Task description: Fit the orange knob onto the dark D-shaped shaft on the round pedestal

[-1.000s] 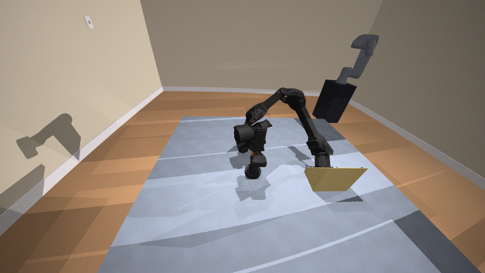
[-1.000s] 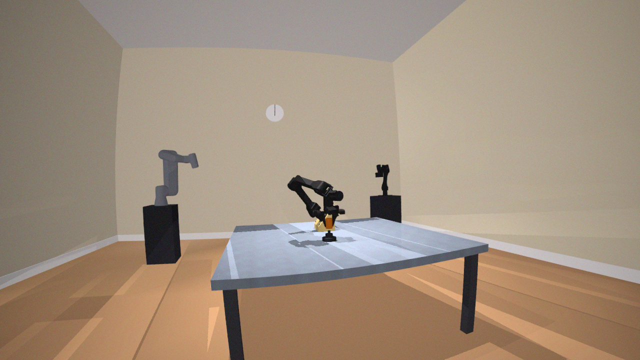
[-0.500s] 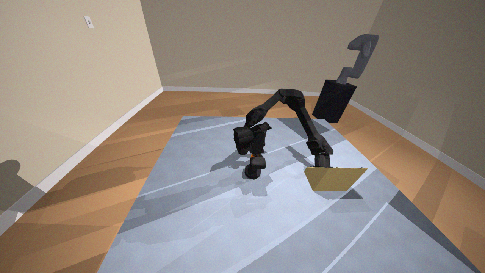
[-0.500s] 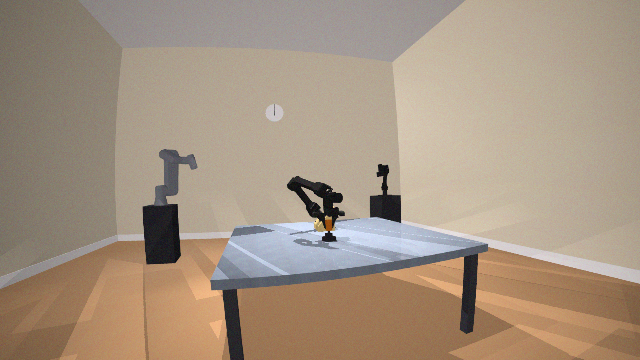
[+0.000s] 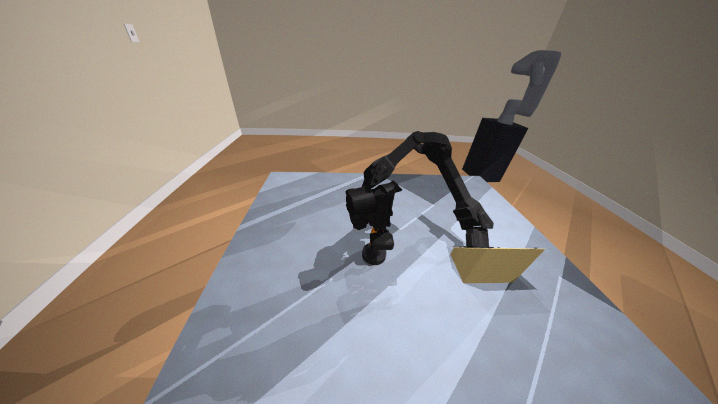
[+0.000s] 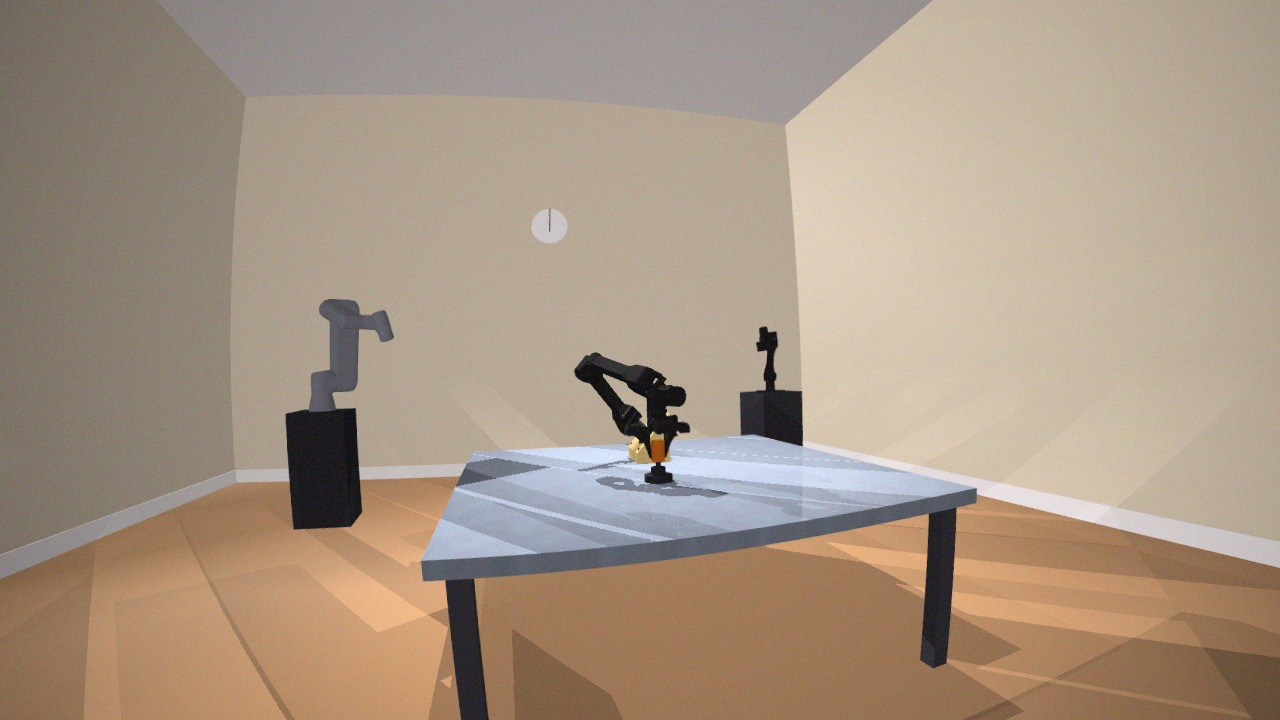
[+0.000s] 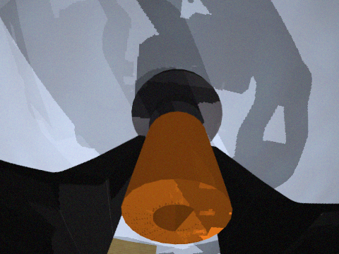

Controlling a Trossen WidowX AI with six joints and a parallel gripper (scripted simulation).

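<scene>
The orange knob is 20 mm above my gripper tip. Round my gripper tip: dark round pedestal: 40 mm below.
</scene>
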